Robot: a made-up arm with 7 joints. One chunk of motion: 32 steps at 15 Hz.
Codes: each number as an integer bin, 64 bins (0 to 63) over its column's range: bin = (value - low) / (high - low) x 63, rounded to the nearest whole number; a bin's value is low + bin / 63 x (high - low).
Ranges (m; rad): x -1..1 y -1..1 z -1..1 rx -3.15..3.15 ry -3.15..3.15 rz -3.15..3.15
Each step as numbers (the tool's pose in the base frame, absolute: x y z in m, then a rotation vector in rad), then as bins.
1 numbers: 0.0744 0.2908 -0.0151 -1.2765 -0.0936 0.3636
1 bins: 34 41 31 19 31 35
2 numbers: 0.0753 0.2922 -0.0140 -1.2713 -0.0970 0.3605
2 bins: 34 41 31 19 31 35
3 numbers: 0.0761 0.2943 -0.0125 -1.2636 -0.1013 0.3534
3 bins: 34 41 31 19 30 35
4 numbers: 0.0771 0.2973 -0.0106 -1.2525 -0.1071 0.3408
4 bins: 34 41 31 19 30 35
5 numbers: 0.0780 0.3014 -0.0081 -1.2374 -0.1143 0.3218
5 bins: 34 41 31 19 30 35
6 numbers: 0.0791 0.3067 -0.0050 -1.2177 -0.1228 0.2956
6 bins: 34 41 31 19 30 34
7 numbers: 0.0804 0.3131 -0.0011 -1.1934 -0.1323 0.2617
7 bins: 34 41 31 20 30 34
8 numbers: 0.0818 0.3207 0.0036 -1.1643 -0.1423 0.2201
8 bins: 34 42 32 20 30 34
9 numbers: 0.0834 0.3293 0.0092 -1.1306 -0.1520 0.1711
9 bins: 34 42 32 20 30 33
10 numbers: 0.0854 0.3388 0.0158 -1.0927 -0.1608 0.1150
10 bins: 34 42 32 21 30 33
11 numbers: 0.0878 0.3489 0.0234 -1.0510 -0.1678 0.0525
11 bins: 34 42 32 21 30 32
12 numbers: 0.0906 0.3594 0.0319 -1.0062 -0.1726 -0.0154
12 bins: 34 43 33 21 30 31
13 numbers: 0.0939 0.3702 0.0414 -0.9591 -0.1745 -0.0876
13 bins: 34 43 33 22 30 31
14 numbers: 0.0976 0.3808 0.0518 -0.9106 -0.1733 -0.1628
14 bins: 35 43 33 22 30 30
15 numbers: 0.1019 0.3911 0.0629 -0.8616 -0.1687 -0.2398
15 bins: 35 44 33 23 30 29
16 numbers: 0.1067 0.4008 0.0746 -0.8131 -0.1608 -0.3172
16 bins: 35 44 34 23 30 28
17 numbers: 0.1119 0.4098 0.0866 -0.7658 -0.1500 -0.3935
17 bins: 35 44 34 24 30 28
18 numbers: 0.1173 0.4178 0.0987 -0.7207 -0.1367 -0.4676
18 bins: 35 45 35 24 30 27
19 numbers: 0.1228 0.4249 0.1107 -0.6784 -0.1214 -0.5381
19 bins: 35 45 35 25 30 26
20 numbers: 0.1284 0.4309 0.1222 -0.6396 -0.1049 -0.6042
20 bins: 36 45 35 25 30 25
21 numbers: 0.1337 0.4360 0.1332 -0.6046 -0.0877 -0.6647
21 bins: 36 45 36 25 31 25
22 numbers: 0.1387 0.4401 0.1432 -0.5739 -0.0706 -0.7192
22 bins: 36 45 36 26 31 24
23 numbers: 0.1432 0.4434 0.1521 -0.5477 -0.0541 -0.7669
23 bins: 36 45 36 26 31 24
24 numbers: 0.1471 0.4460 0.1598 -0.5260 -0.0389 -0.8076
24 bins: 36 46 37 26 31 23
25 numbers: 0.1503 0.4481 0.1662 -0.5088 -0.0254 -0.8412
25 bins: 36 46 37 26 31 23
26 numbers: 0.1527 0.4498 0.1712 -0.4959 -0.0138 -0.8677
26 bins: 36 46 37 27 31 23
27 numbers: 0.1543 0.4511 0.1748 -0.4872 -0.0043 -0.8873
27 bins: 36 46 37 27 31 23
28 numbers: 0.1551 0.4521 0.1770 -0.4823 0.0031 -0.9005
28 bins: 36 46 37 27 32 22
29 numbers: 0.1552 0.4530 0.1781 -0.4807 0.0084 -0.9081
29 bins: 36 46 37 27 32 22
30 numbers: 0.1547 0.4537 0.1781 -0.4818 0.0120 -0.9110
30 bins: 36 46 37 27 32 22
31 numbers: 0.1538 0.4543 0.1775 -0.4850 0.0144 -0.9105
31 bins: 36 46 37 27 32 22
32 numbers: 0.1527 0.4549 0.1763 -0.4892 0.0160 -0.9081
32 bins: 36 46 37 27 32 22
